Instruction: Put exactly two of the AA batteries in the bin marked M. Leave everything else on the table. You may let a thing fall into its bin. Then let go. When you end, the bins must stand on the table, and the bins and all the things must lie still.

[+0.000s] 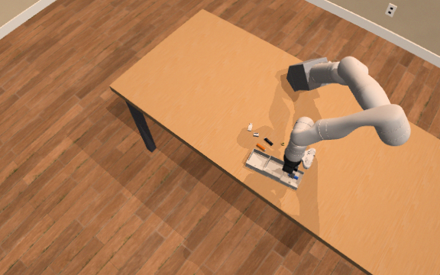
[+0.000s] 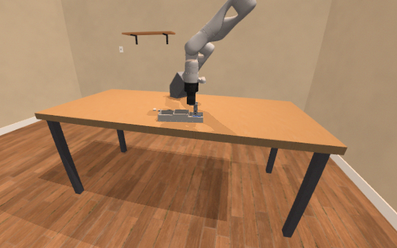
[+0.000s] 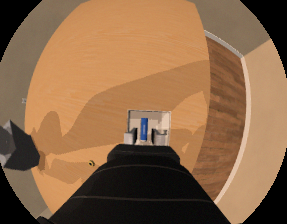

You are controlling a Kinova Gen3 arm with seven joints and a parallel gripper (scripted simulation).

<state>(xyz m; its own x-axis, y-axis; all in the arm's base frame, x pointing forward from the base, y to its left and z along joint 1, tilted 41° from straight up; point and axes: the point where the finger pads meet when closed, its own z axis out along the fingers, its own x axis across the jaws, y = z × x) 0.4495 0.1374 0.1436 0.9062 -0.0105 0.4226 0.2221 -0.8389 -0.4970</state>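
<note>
My gripper is now 40 mm above the blue battery. From my hand the other things lie so: grey three-compartment bin tray 80 mm to the right, 30 mm below, 30 mm ahead; then tiny yellowish thing 130 mm to the right, 110 mm behind, 50 mm below; then orange battery 200 mm to the right, 40 mm below, 20 mm behind.
</note>
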